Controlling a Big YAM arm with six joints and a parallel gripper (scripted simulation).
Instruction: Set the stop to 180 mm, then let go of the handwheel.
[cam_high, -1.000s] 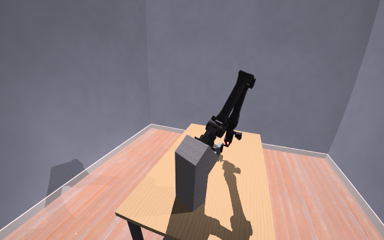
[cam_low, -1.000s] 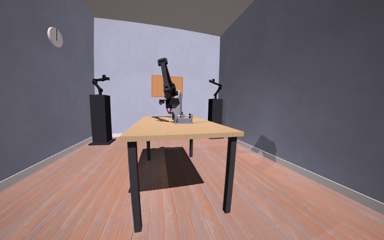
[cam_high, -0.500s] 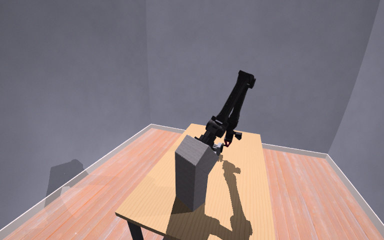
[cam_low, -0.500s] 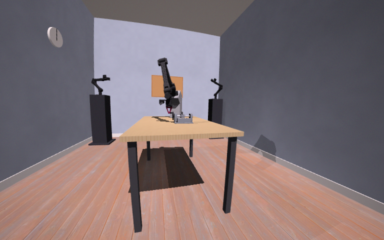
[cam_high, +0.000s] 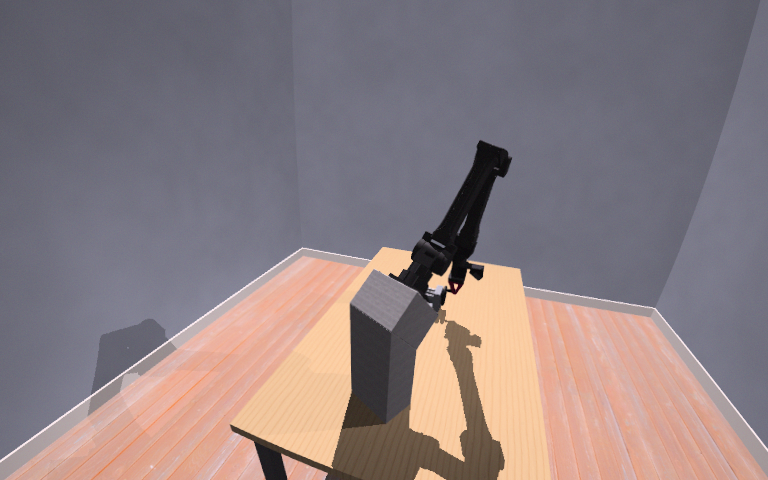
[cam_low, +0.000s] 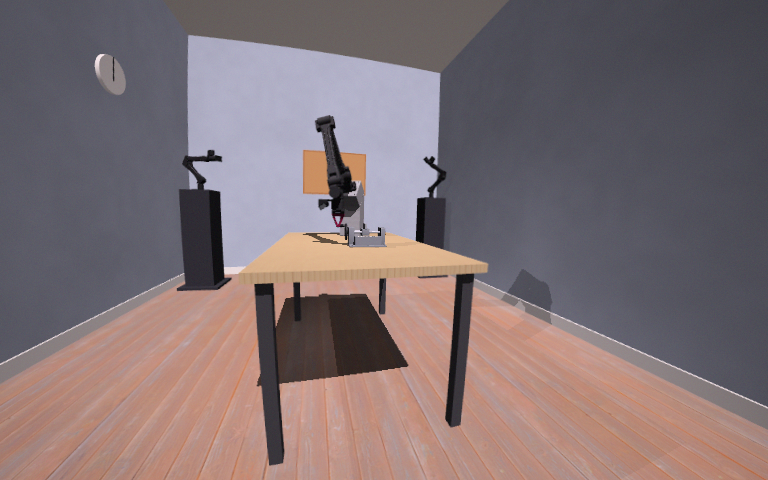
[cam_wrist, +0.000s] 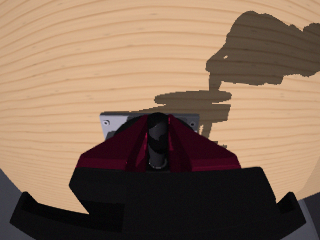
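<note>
Right now the black handwheel handle is 10 mm to the left of my hand.
</note>
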